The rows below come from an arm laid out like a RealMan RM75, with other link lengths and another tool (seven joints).
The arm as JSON. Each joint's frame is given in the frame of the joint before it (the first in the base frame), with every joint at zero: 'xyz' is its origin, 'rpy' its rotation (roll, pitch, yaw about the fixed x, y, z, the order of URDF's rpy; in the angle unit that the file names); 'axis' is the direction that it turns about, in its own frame. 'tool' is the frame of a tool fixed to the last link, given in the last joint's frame.
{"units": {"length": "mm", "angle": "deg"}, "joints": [
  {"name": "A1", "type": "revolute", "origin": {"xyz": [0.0, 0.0, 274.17], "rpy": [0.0, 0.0, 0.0]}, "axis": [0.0, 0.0, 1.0]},
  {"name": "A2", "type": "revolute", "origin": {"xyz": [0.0, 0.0, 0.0], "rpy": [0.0, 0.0, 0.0]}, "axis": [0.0, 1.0, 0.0]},
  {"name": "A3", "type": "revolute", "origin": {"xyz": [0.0, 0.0, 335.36], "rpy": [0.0, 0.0, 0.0]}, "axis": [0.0, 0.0, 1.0]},
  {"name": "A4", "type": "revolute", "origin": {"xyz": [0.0, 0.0, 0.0], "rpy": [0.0, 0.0, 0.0]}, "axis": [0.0, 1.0, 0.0]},
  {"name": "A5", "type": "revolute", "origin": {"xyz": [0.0, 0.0, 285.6], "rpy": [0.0, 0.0, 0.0]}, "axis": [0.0, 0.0, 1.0]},
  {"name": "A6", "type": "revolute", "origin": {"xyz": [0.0, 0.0, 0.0], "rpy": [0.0, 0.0, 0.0]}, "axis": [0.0, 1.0, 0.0]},
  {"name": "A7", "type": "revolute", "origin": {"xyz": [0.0, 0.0, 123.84], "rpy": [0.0, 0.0, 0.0]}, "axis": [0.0, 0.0, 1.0]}
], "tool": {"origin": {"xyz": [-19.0, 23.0, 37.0], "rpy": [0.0, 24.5, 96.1]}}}
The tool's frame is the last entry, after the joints.
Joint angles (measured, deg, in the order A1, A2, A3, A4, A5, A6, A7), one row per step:
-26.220 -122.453 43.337 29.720 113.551 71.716 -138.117
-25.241 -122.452 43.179 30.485 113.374 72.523 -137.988
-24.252 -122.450 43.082 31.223 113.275 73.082 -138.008
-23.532 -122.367 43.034 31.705 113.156 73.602 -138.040
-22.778 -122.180 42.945 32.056 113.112 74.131 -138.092
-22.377 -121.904 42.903 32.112 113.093 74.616 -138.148
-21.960 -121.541 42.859 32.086 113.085 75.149 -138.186
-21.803 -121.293 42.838 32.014 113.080 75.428 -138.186
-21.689 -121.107 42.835 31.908 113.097 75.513 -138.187
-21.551 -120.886 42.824 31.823 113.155 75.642 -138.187
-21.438 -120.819 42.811 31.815 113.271 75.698 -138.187
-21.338 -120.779 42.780 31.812 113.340 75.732 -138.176
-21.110 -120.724 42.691 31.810 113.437 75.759 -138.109
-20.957 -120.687 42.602 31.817 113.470 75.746 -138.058
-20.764 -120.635 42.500 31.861 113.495 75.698 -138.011
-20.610 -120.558 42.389 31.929 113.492 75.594 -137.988
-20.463 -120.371 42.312 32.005 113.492 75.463 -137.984
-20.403 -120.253 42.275 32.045 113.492 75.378 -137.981
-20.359 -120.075 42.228 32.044 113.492 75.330 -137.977
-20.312 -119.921 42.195 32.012 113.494 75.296 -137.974
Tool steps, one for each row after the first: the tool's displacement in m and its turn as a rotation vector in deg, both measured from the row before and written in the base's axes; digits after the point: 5 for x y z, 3 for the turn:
-0.00404 -0.00510 0.00391 0.311 -0.271 0.132
-0.00460 -0.00505 0.00355 0.298 -0.101 0.362
-0.00347 -0.00387 0.00312 0.162 -0.129 0.244
-0.00452 -0.00446 0.00351 0.089 -0.074 0.376
-0.00306 -0.00281 0.00293 -0.092 -0.088 0.190
-0.00362 -0.00314 0.00337 -0.138 -0.068 0.213
-0.00187 -0.00129 0.00204 -0.082 -0.004 0.067
-0.00170 -0.00094 0.00124 -0.051 0.068 0.133
-0.00200 -0.00112 0.00161 -0.073 0.108 0.121
-0.00116 -0.00101 0.00044 -0.085 0.095 0.084
-0.00093 -0.00082 0.00033 -0.029 0.055 0.084
-0.00195 -0.00172 0.00057 0.018 0.101 0.194
-0.00136 -0.00099 0.00054 0.082 0.066 0.154
-0.00173 -0.00104 0.00087 0.143 0.114 0.201
-0.00169 -0.00046 0.00127 0.219 0.156 0.205
-0.00226 -0.00015 0.00221 0.242 0.286 0.205
-0.00122 0.00011 0.00134 0.140 0.181 0.096
-0.00141 0.00016 0.00175 0.126 0.186 0.089
-0.00128 -0.00006 0.00137 0.079 0.142 0.097

